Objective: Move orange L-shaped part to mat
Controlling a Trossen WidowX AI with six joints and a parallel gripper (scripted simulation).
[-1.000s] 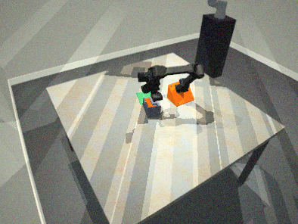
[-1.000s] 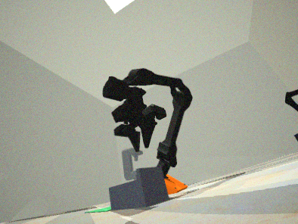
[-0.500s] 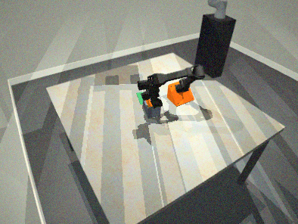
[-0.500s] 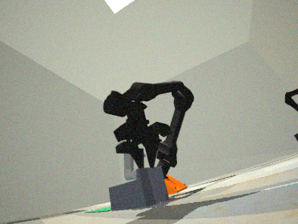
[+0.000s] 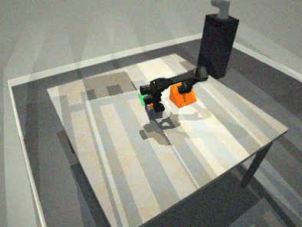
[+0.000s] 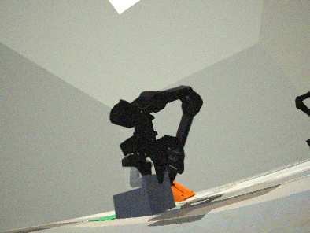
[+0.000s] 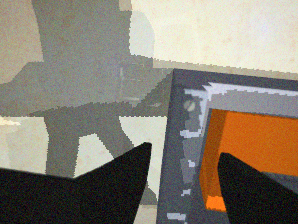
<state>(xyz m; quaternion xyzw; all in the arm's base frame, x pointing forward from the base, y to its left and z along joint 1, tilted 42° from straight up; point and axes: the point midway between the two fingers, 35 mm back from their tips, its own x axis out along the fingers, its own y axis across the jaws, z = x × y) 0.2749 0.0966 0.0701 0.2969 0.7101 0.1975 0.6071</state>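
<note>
My gripper tip is 5 cm to the left of the orange L-shaped part, 1 cm past it and 1 cm above it. Round my gripper tip: green mat (22 cm to the right, 8 cm below, 5 cm behind).
</note>
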